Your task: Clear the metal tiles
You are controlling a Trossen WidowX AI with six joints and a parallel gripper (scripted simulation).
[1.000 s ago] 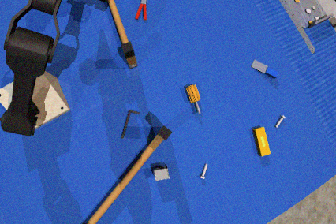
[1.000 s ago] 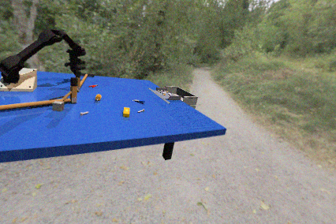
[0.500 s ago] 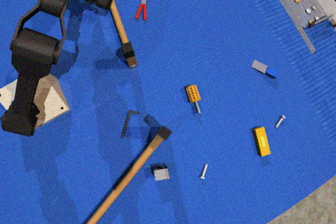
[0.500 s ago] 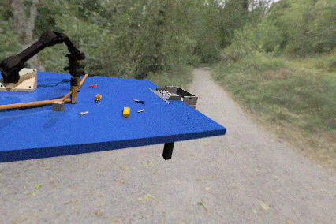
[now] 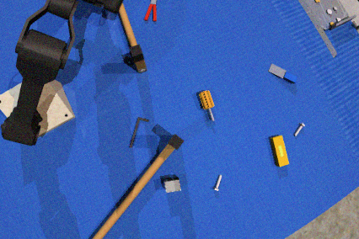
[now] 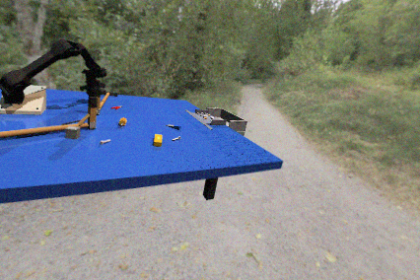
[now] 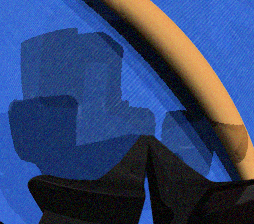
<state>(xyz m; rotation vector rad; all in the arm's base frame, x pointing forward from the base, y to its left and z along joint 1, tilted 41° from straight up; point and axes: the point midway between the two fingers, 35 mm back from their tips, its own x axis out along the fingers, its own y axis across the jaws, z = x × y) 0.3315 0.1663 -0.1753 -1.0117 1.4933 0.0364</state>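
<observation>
Right now the long scraper is 6 cm ahead of my gripper tip, 2 cm to the left of it and 5 cm above it. Round my gripper tip: black hex key: 7 cm behind, 41 cm to the right, 1 cm below; red-handled tool: 14 cm ahead, 9 cm to the right, 1 cm below; orange-handled tool: 13 cm ahead, 45 cm to the right, 1 cm above.
</observation>
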